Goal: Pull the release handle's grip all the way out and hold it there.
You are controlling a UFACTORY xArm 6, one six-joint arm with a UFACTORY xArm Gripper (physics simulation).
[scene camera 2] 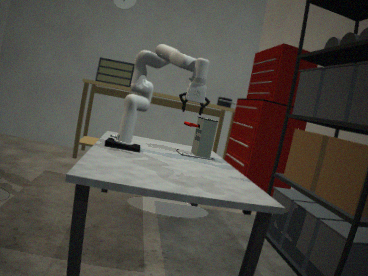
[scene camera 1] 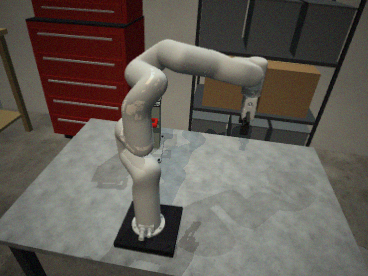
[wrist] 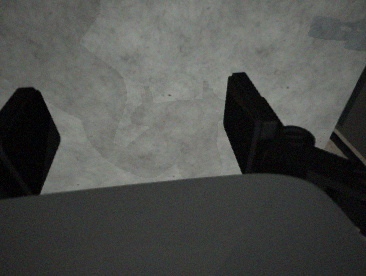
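The release handle's red grip sticks out from the front of an upright pale grey-green housing on the table. In scene camera 1 the arm hides most of the grip and housing. My gripper is open, with nothing between its fingers. It points down, above the table. In scene camera 1 it is well to the right of the grip, and in scene camera 2 it appears higher than the grip. The red grip does not show in the wrist view.
The arm's black base plate is on the table. A red drawer cabinet and a dark shelf rack stand beyond the table. A dark object shows at the wrist view's right edge.
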